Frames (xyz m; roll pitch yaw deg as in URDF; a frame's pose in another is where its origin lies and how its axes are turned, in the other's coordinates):
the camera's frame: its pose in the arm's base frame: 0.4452 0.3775 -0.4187 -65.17 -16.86 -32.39
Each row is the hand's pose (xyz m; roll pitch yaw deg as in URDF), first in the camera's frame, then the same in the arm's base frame.
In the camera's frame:
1: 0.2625 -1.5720 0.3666 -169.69 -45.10 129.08
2: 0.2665 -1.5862 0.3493 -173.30 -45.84 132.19
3: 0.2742 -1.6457 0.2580 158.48 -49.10 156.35
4: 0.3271 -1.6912 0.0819 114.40 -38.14 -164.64
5: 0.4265 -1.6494 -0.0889 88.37 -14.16 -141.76
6: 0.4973 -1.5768 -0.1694 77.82 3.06 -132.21
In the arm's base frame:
1: 0.0948 0.2120 1.1701 -149.79 18.68 80.46
2: 0.0851 0.1926 1.1767 -150.61 17.20 82.32
3: 0.0297 0.1000 1.1939 -158.48 5.64 94.47
4: -0.0154 -0.0833 1.1780 -176.37 -12.07 118.68
5: 0.0181 -0.2674 1.1019 158.36 -23.50 149.48
6: 0.0770 -0.3551 1.0270 139.78 -25.24 171.00

